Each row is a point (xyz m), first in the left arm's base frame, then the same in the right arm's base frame.
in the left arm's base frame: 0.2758 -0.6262 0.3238
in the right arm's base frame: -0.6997 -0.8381 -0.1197
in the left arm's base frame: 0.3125 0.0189 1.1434
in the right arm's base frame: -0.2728 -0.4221 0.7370
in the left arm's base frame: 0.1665 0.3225 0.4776
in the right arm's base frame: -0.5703 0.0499 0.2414
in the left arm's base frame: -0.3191 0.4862 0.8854
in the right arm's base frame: -0.8535 0.1606 0.8214
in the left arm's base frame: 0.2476 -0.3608 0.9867
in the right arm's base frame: -0.4565 -0.7422 0.5453
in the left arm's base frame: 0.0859 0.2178 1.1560
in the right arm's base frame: -0.4405 -0.2088 0.8691
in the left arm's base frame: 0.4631 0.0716 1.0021
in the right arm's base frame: -0.1703 -0.3531 0.5633
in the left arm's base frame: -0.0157 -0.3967 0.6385
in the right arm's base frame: -0.8218 -0.6624 0.3172
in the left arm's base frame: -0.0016 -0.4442 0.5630
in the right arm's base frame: -0.8427 -0.6911 0.2342
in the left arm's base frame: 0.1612 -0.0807 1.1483
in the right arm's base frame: -0.4300 -0.5027 0.7776
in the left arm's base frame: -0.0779 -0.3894 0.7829
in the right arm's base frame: -0.8302 -0.6840 0.4729
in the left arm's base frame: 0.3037 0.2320 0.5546
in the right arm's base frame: -0.4351 -0.0713 0.2443
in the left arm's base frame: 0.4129 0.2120 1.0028
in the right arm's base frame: -0.1899 -0.2126 0.6091
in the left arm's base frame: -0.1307 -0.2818 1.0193
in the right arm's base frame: -0.7806 -0.6327 0.7281
